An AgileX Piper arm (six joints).
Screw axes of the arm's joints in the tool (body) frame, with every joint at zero. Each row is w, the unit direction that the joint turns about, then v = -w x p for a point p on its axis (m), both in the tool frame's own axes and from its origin. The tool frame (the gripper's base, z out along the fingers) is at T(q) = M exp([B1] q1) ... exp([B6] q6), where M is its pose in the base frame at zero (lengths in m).
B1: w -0.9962 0 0.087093 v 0 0.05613 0
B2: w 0 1 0 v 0.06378 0 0.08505
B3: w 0 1 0 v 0.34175 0 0.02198
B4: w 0 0 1 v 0 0 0
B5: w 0 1 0 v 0.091 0 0
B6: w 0 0 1 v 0 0 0
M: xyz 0.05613 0 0.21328 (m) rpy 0 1.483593 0 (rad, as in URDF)
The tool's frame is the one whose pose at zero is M.
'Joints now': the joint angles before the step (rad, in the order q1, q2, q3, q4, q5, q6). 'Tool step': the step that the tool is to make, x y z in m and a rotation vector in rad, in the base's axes. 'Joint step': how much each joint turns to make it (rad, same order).
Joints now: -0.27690 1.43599 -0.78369 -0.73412 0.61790 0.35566
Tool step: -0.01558 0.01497 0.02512 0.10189 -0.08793 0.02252
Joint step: 0.00088 -0.12862 0.00420 0.23935 0.01034 -0.17565
